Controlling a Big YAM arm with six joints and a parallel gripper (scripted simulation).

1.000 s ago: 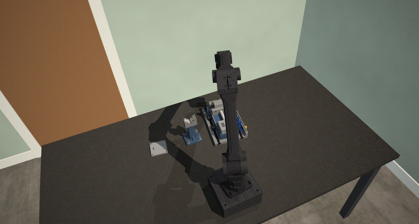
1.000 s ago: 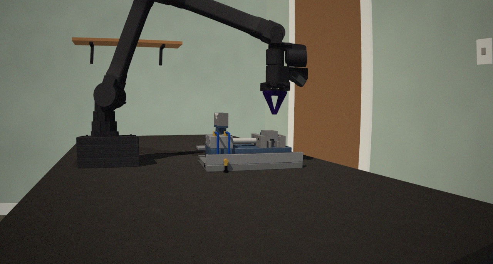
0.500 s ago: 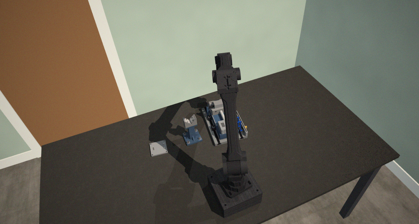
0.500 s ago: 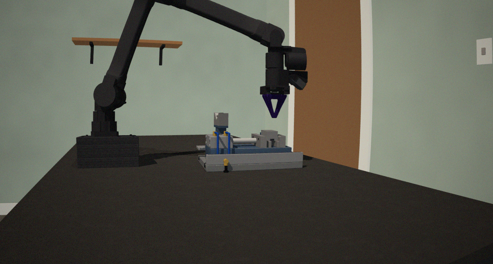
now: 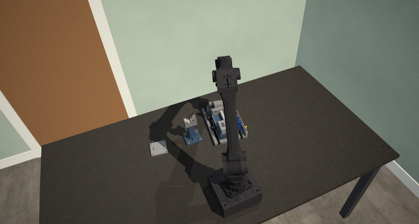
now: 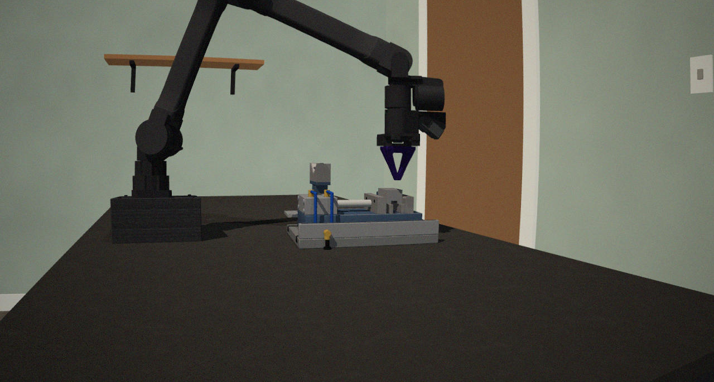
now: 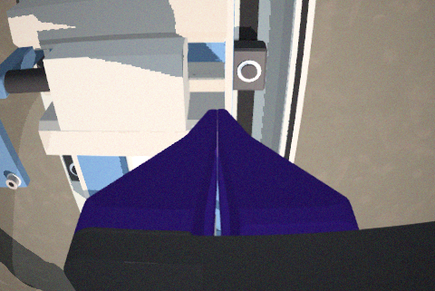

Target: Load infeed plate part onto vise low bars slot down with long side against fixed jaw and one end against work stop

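My gripper is now 5 cm above the part, 4 cm to the right of it and 1 cm short of it. From my hand the other things lie so: grey infeed plate 46 cm to the left, 14 cm below, 4 cm behind.
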